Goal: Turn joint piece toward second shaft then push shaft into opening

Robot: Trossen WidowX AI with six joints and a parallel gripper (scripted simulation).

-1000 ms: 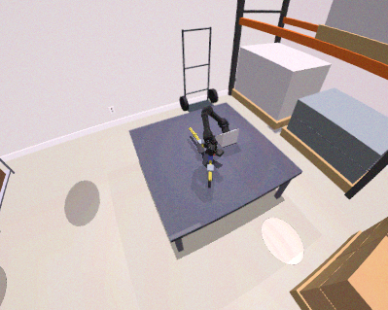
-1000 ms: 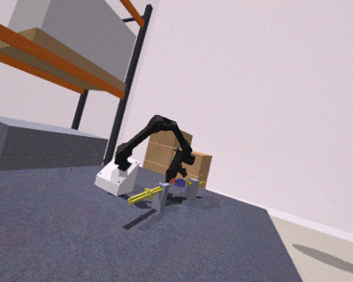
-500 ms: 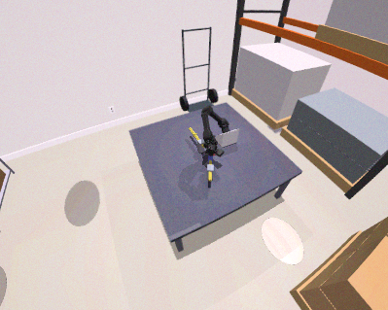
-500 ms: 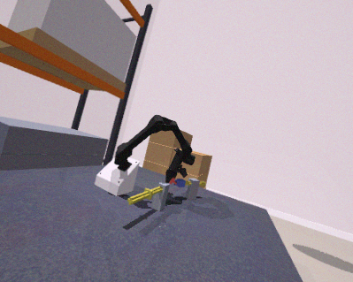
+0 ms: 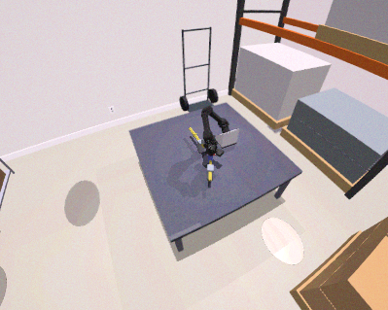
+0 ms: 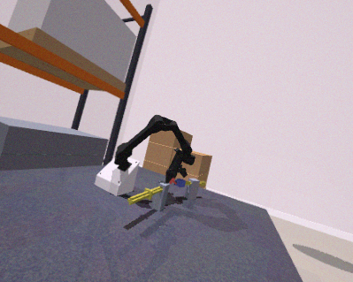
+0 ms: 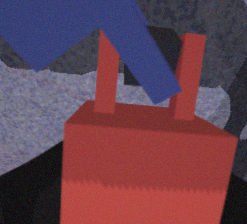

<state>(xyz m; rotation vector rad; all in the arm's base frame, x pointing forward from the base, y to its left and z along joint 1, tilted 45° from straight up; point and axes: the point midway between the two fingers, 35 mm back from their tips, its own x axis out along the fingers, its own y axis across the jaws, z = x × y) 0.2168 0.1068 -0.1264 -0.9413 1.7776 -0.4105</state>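
Right now the red joint piece is 2 cm ahead of my gripper tip, 1 cm to the left of it and 3 cm above it.
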